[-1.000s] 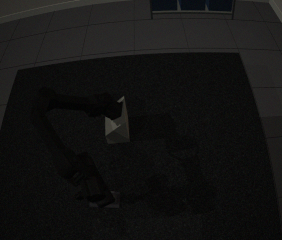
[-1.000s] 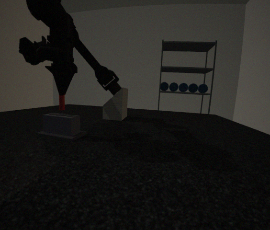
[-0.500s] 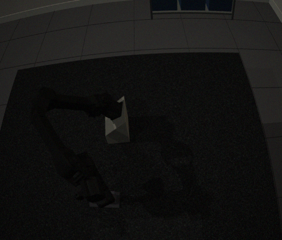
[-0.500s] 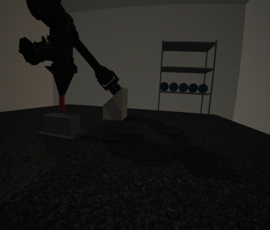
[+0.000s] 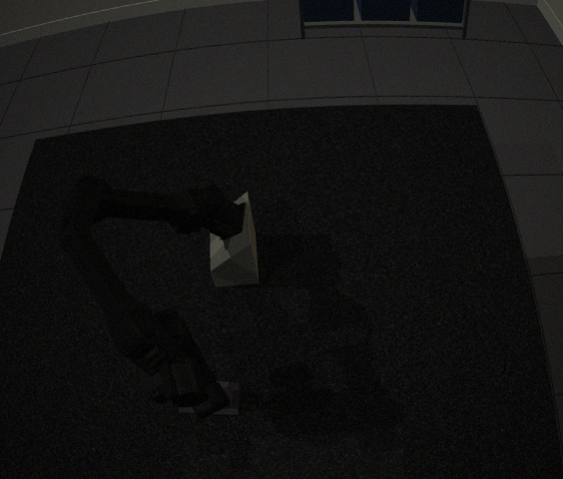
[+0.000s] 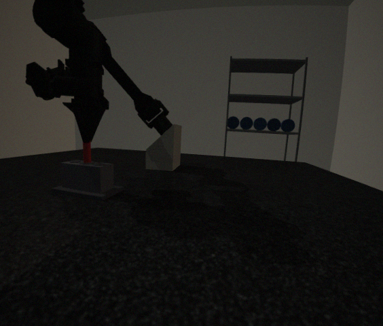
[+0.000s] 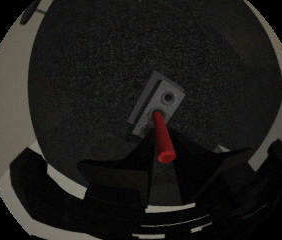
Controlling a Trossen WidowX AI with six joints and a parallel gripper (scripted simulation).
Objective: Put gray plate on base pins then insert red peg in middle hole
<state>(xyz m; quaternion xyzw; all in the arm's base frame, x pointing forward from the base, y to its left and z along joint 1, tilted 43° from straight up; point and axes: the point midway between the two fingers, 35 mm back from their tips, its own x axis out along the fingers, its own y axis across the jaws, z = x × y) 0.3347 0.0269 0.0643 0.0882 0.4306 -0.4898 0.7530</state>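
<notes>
Now: the red peg right at my gripper tip. The rest, counted from my gripper tip: gray plate (50 mm below).
</notes>
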